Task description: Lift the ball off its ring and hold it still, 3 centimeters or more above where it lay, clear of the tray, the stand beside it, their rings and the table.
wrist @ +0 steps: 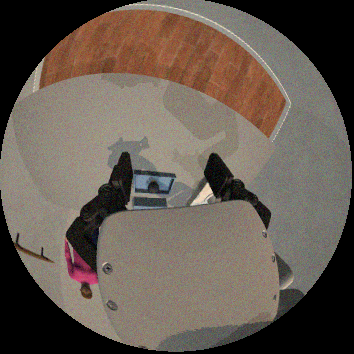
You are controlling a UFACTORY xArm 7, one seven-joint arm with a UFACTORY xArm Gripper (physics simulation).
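Pixels of known places: gripper, fingertip midpoint: (170, 162); arm's base, link origin: (212, 196).
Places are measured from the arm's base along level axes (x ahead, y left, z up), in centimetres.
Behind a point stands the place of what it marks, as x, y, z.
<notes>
My gripper (170, 162) {35.9, -45.8, 24.3} is open and empty, its two black fingers wide apart above the table. Between and beyond the fingers, a dark-framed blue panel (142, 183) {43.0, -12.5, -3.0} shows, with a dark round shape in it; I cannot tell whether that is the ball. A pale flat piece (201, 195) {9.9, -3.8, 0.7} with part of a round outline shows beside the right finger, partly hidden by the finger and the gripper housing; it may be part of the tray or stand. I cannot make out the ball or its ring with certainty.
The grey-beige table (65, 125) {74.8, -45.7, -3.3} spreads under the gripper, with shadows on it. A pink object (82, 274) with a brown end lies at lower left, near a thin brown curved piece (34, 253). A pale rounded object (285, 274) shows at lower right. Wooden floor (165, 45) lies beyond the table edge.
</notes>
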